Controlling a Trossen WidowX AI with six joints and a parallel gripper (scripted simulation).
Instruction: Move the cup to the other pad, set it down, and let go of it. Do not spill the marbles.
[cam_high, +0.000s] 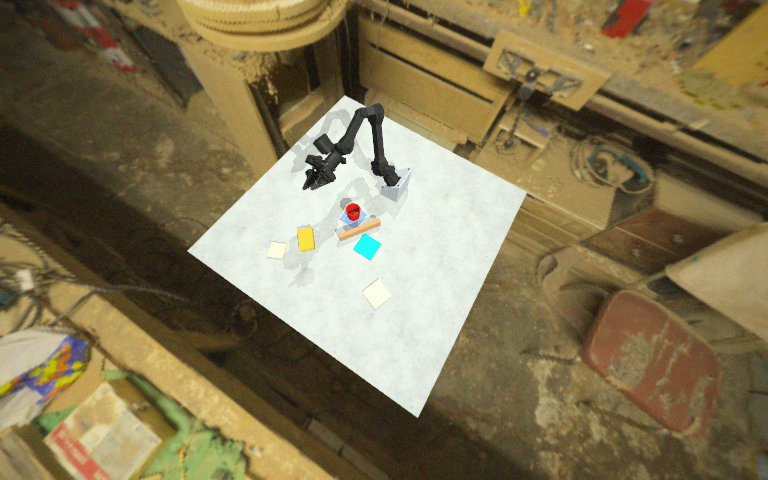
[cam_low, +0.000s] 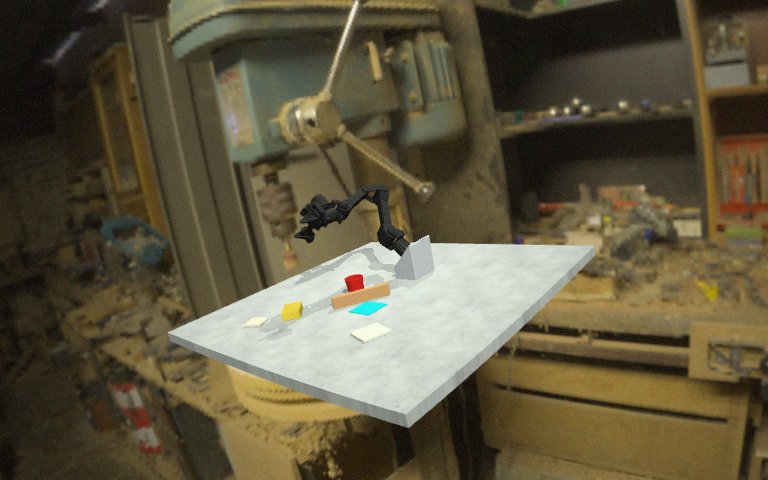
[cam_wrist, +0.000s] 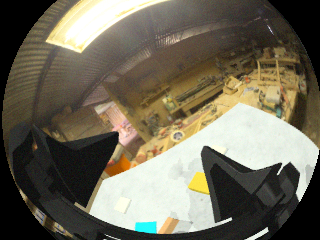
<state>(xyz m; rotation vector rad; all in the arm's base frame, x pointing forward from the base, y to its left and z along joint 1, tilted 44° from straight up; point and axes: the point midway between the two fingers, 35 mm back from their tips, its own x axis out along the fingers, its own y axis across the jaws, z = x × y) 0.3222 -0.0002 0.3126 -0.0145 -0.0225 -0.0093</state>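
Now: gripper tip 12 cm past the red cup, 13 cm to the right of it and 27 cm above it. The rest, counted from my gripper tip: wooden bar 7 cm behind, 20 cm to the left, 29 cm below; yellow block 12 cm ahead, 1 cm to the left, 29 cm below; cyan pad 2 cm behind, 28 cm to the left, 32 cm below.
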